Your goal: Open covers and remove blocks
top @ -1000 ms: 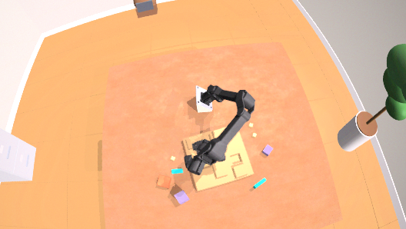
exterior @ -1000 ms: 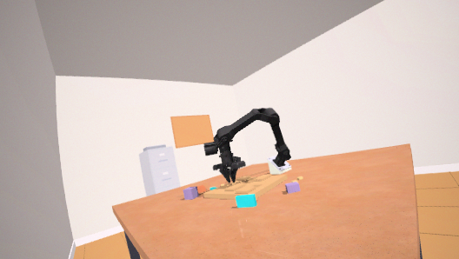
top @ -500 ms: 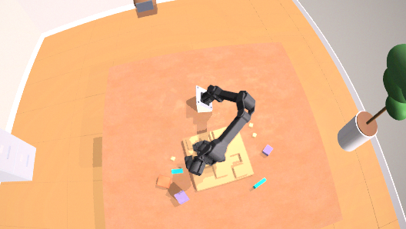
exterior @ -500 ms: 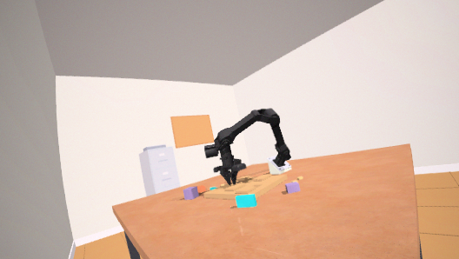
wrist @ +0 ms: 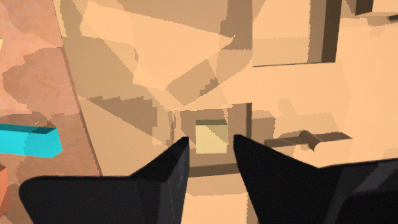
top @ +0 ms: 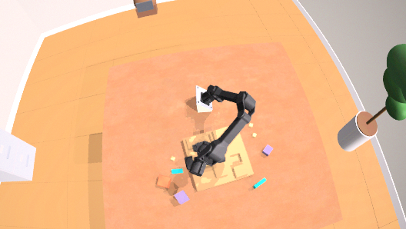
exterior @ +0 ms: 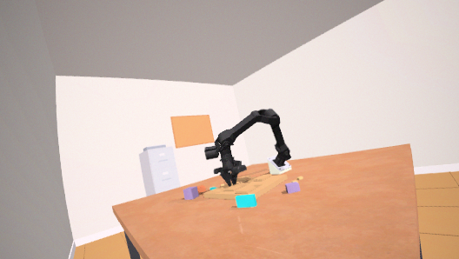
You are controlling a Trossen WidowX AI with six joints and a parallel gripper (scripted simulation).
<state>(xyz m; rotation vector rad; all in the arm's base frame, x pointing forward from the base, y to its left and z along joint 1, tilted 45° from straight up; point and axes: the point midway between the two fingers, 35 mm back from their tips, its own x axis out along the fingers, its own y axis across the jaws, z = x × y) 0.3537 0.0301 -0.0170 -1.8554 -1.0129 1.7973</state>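
My gripper tip is now 4 cm short of the cyan block, 14 cm to the left of it and 1 cm above it. Round my gripper tip: orange block 10 cm ahead, 21 cm to the right.
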